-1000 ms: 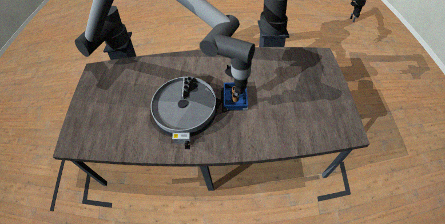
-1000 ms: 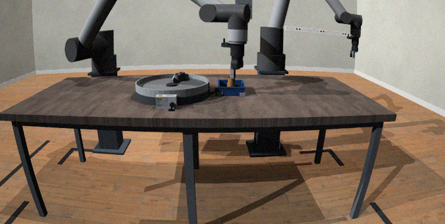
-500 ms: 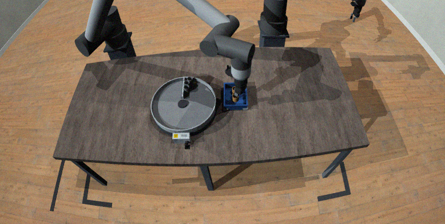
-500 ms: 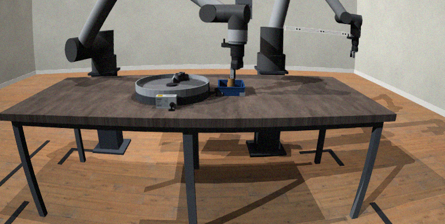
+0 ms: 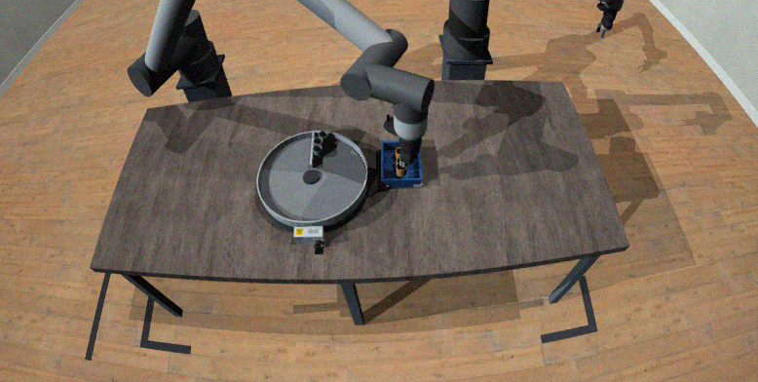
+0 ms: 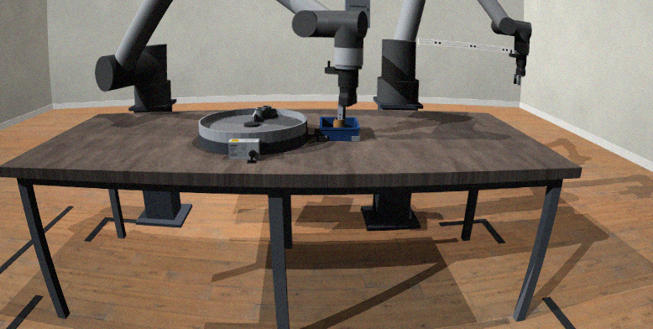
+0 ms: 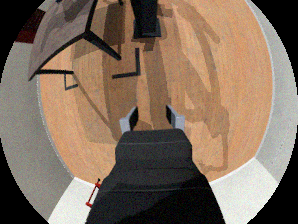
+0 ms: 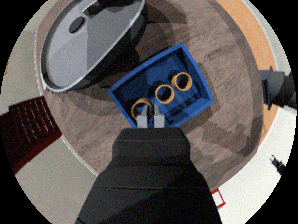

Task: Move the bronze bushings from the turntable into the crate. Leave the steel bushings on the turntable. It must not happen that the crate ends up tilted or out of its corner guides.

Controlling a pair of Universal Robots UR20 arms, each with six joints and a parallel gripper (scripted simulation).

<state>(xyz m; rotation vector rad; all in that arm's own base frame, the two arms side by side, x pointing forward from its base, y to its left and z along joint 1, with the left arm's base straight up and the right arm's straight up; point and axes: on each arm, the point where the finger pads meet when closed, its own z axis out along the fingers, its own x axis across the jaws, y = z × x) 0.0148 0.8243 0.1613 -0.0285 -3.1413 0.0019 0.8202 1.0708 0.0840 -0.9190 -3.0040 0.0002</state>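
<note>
The blue crate is 40 mm behind my right hand, 10 mm to the right of it and 60 mm below it.
</note>
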